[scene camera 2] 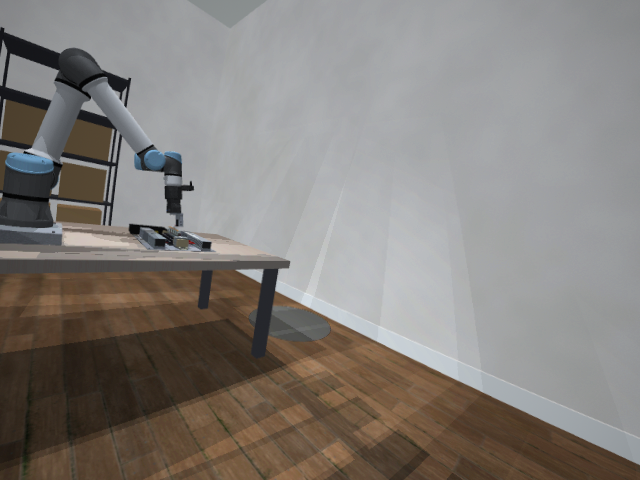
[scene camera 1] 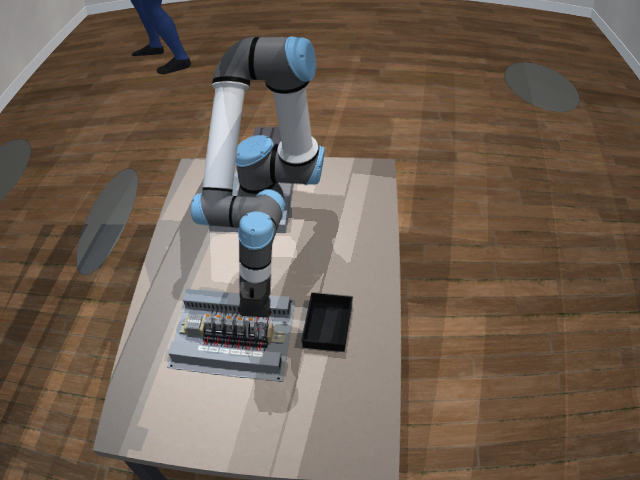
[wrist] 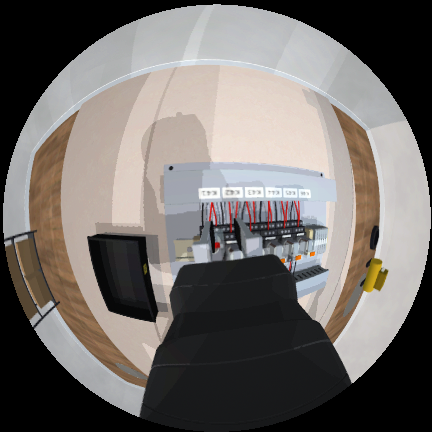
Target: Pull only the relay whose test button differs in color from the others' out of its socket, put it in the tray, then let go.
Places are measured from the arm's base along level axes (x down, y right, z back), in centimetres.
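Where they show: gripper, fingertip midpoint: (scene camera 2: 179, 226) (scene camera 1: 254, 334) (wrist: 223, 228); arm's base, origin of the base link: (scene camera 2: 24, 223).
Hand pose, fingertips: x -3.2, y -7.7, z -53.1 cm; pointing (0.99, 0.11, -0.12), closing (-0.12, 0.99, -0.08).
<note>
Things, the pixels of their top centre, and the offset from my fingertips. Level surfaces: height alone.
- relay with the red test button, middle of its top: (wrist: 215, 253) dz +2.5, dx -0.6, dy -1.1 cm
- black tray, middle of its top: (wrist: 117, 284) (scene camera 1: 327, 318) (scene camera 2: 148, 226) dz +9.7, dx +3.5, dy -17.7 cm
- grey panel, middle of its top: (wrist: 266, 243) (scene camera 1: 230, 332) (scene camera 2: 173, 241) dz +4.1, dx +6.0, dy +8.0 cm
- table, its level: dx +7.1 cm
The relay with the red test button (wrist: 217, 245) is at the tray end of the socket row; the gripper partly hides it. The other relays (scene camera 1: 229, 328) (wrist: 290, 247) show orange buttons where visible. My gripper (wrist: 223, 228) (scene camera 2: 179, 223) is partly open and empty, pointing down low over the tray-side end of the row. In the wrist view, the red button shows between the fingers, close to the left finger, and part of a neighbouring relay also shows between them. Exact clearance is hidden. The black tray (scene camera 1: 323, 346) (wrist: 151, 295) stands beside the panel and looks empty.
The grey panel (scene camera 1: 227, 369) (wrist: 245, 175) has raised cable ducts (scene camera 1: 224, 358) along both sides of the relay row. Red and black wires (wrist: 270, 212) run from the sockets under white labels (wrist: 232, 193). The panel and tray stand on the table (scene camera 1: 361, 413).
</note>
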